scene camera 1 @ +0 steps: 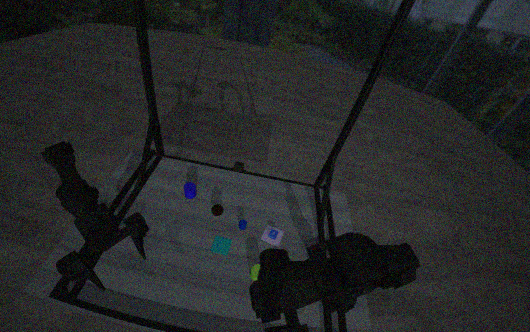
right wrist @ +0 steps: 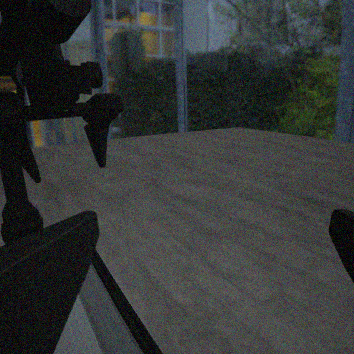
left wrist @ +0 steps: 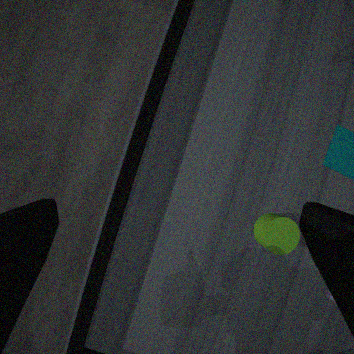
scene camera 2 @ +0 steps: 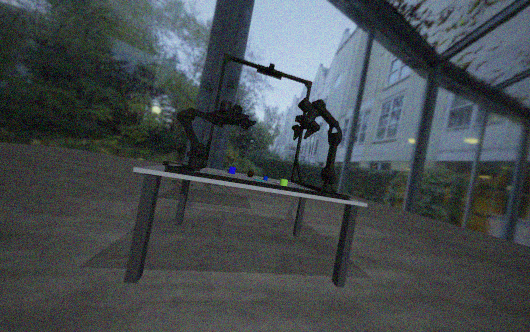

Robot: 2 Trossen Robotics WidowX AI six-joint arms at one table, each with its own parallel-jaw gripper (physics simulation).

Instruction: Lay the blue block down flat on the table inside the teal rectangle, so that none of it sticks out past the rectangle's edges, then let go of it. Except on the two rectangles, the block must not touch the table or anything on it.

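Frame: origin at the left arm's base, x left, y down, z back, level; metres.
Seen in the pictures: left gripper, fingertip midpoint: (right wrist: 72, 173) (left wrist: 181, 212) (scene camera 2: 298, 139); right gripper, fingertip midpoint: (scene camera 1: 124, 273) (right wrist: 214, 222) (scene camera 2: 252, 119); left arm's base at its link origin: (scene camera 1: 332, 302) (scene camera 2: 327, 191); right arm's base at its link origin: (scene camera 2: 193, 167).
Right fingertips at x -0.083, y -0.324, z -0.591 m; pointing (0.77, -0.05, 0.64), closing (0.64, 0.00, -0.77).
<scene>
Pixels of each thing's top centre, then the offset from my right fingertips to it. "*": a spot on its surface instead.
- blue block at its top centre: (scene camera 1: 273, 233) dx -0.226, dy +0.324, dz +0.433 m
- pale pink rectangle at a spot on its surface: (scene camera 1: 266, 240) * dx -0.205, dy +0.343, dz +0.402 m
- teal rectangle at a spot on its surface: (left wrist: 342, 152) (scene camera 1: 221, 247) * dx -0.191, dy +0.342, dz +0.215 m
- green cylinder at its top centre: (left wrist: 281, 235) (scene camera 1: 258, 271) (scene camera 2: 284, 179) dx -0.071, dy +0.299, dz +0.335 m
- small blue cylinder at its top centre: (scene camera 1: 243, 222) (scene camera 2: 266, 176) dx -0.280, dy +0.312, dz +0.310 m
- dark round object at its top centre: (scene camera 1: 217, 206) (scene camera 2: 251, 171) dx -0.353, dy +0.293, dz +0.207 m
- larger blue cylinder at its top centre: (scene camera 1: 189, 186) (scene camera 2: 232, 166) dx -0.463, dy +0.289, dz +0.089 m
The blue block (scene camera 1: 273, 234) lies on a pale pink rectangle (scene camera 1: 266, 240) in scene camera 1. The teal rectangle (scene camera 1: 221, 245) (left wrist: 342, 152) is flat on the table, left of and slightly below the pink one in scene camera 1. My left gripper (scene camera 2: 301, 135) (left wrist: 181, 212) (right wrist: 72, 173) is open and empty, high above the table; its fingertips cannot be made out in scene camera 1. My right gripper (scene camera 1: 124, 273) (scene camera 2: 253, 122) (right wrist: 214, 222) is open and empty, raised at the left in both scene cameras. The block does not show in the wrist views.
A green cylinder (scene camera 1: 255, 272) (scene camera 2: 284, 182) (left wrist: 277, 234) stands below the pink rectangle in scene camera 1, partly hidden by the left arm. A small blue cylinder (scene camera 1: 242, 224) (scene camera 2: 265, 178), a dark round object (scene camera 1: 217, 209) (scene camera 2: 250, 173) and a larger blue cylinder (scene camera 1: 190, 190) (scene camera 2: 232, 170) stand farther left.
</scene>
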